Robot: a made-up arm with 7 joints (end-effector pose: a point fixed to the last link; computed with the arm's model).
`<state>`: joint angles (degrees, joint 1 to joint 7).
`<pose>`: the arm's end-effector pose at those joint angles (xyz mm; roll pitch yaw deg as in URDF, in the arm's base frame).
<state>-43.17 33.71 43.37 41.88 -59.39 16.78 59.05</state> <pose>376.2 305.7 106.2 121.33 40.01 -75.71</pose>
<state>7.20 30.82 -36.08 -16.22 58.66 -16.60 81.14</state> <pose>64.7 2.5 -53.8 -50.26 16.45 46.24</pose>
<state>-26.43 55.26 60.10 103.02 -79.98 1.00 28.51</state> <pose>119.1 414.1 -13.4 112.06 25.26 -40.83</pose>
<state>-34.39 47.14 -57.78 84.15 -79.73 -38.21 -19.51</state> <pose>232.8 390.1 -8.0 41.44 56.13 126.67</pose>
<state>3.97 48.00 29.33 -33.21 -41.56 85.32 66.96</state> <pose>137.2 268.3 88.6 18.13 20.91 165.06</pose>
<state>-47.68 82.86 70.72 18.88 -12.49 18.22 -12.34</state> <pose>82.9 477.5 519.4 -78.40 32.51 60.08</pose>
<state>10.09 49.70 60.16 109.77 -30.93 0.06 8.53</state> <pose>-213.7 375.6 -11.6 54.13 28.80 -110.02</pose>
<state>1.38 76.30 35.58 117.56 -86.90 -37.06 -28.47</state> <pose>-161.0 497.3 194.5 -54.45 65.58 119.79</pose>
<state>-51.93 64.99 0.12 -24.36 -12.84 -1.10 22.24</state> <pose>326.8 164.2 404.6 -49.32 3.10 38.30</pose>
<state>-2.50 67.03 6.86 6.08 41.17 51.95 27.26</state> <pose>193.1 403.0 177.3 -23.68 -27.36 151.29</pose>
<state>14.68 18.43 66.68 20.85 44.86 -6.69 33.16</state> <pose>-81.7 376.7 13.7 -7.79 2.19 160.50</pose>
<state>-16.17 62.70 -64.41 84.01 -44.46 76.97 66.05</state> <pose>-35.6 431.9 69.0 -65.37 -42.43 -104.83</pose>
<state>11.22 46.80 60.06 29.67 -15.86 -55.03 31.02</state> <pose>22.1 450.6 185.5 -69.29 23.57 91.21</pose>
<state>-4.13 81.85 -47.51 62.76 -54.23 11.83 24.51</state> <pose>25.1 535.3 125.4 21.30 -12.06 169.38</pose>
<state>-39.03 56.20 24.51 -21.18 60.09 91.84 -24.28</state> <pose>193.4 316.0 343.9 -0.42 46.45 158.08</pose>
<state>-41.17 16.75 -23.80 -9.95 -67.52 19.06 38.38</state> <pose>335.4 -89.6 122.4 175.08 62.47 -125.88</pose>
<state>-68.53 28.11 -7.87 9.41 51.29 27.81 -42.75</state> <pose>462.5 75.5 377.7 20.66 9.68 81.63</pose>
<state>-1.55 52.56 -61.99 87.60 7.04 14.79 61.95</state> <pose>-86.7 440.3 -13.2 52.59 -70.63 89.45</pose>
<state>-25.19 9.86 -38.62 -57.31 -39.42 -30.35 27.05</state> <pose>152.8 -58.6 221.1 -109.86 2.97 -68.65</pose>
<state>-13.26 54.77 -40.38 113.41 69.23 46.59 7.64</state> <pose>21.1 459.4 91.4 -144.03 -47.47 -27.65</pose>
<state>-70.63 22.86 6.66 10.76 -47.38 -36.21 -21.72</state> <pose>448.7 100.5 391.2 -72.39 -1.13 -22.99</pose>
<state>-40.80 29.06 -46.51 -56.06 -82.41 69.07 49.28</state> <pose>136.1 -64.6 118.9 84.42 58.68 89.90</pose>
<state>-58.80 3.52 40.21 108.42 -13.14 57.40 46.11</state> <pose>251.5 -70.1 -39.6 96.49 -35.07 179.55</pose>
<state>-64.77 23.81 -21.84 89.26 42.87 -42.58 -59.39</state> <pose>493.7 64.9 61.3 96.79 26.90 60.55</pose>
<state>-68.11 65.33 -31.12 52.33 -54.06 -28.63 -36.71</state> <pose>445.2 356.3 339.9 -15.04 45.16 39.64</pose>
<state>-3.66 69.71 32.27 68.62 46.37 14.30 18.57</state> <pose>59.3 541.7 180.8 4.25 -30.92 170.10</pose>
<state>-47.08 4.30 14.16 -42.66 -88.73 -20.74 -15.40</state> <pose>314.9 45.6 311.5 -80.99 -25.64 -71.73</pose>
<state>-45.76 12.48 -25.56 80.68 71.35 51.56 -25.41</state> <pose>354.1 108.9 -36.1 77.63 -48.95 107.70</pose>
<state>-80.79 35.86 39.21 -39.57 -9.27 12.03 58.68</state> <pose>226.6 157.8 514.9 -146.91 -6.28 28.06</pose>
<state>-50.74 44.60 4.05 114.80 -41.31 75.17 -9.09</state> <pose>159.7 253.4 0.8 103.67 -31.12 -122.34</pose>
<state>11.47 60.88 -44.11 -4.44 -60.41 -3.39 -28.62</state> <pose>21.6 233.4 -89.2 151.50 41.23 173.77</pose>
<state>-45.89 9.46 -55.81 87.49 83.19 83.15 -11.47</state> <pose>321.4 38.5 -4.6 -40.90 -72.47 -173.25</pose>
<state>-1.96 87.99 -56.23 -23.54 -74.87 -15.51 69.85</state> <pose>81.9 239.8 53.0 50.47 38.34 160.62</pose>
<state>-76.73 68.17 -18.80 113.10 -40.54 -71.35 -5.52</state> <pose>276.9 438.3 345.4 -50.50 28.62 83.67</pose>
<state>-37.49 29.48 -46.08 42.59 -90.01 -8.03 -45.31</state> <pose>338.4 100.8 -114.9 -158.38 49.83 -127.51</pose>
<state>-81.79 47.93 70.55 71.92 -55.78 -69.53 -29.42</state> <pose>342.6 397.6 267.4 -144.76 0.10 33.17</pose>
